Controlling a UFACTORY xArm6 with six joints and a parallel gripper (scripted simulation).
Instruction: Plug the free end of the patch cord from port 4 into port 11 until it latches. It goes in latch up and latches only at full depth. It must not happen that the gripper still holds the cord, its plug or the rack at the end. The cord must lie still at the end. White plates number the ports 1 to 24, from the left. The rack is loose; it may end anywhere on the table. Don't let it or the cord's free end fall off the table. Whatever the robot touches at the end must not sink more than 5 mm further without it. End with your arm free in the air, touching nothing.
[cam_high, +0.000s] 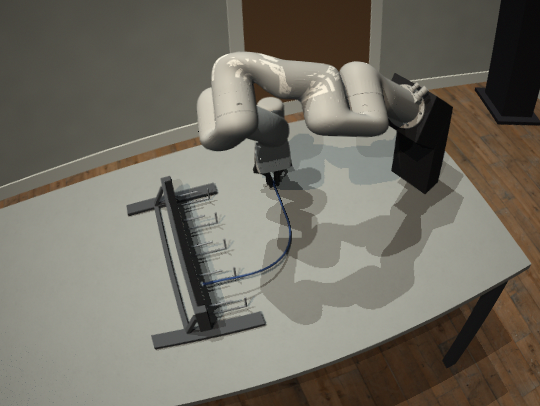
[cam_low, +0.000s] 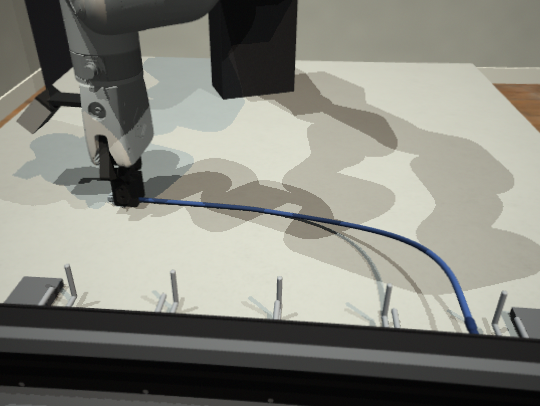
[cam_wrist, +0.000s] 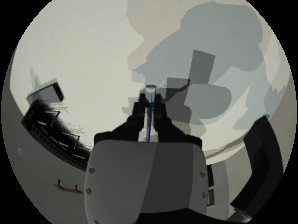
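My hand is 20 mm to the left of the plug and 10 mm above it.
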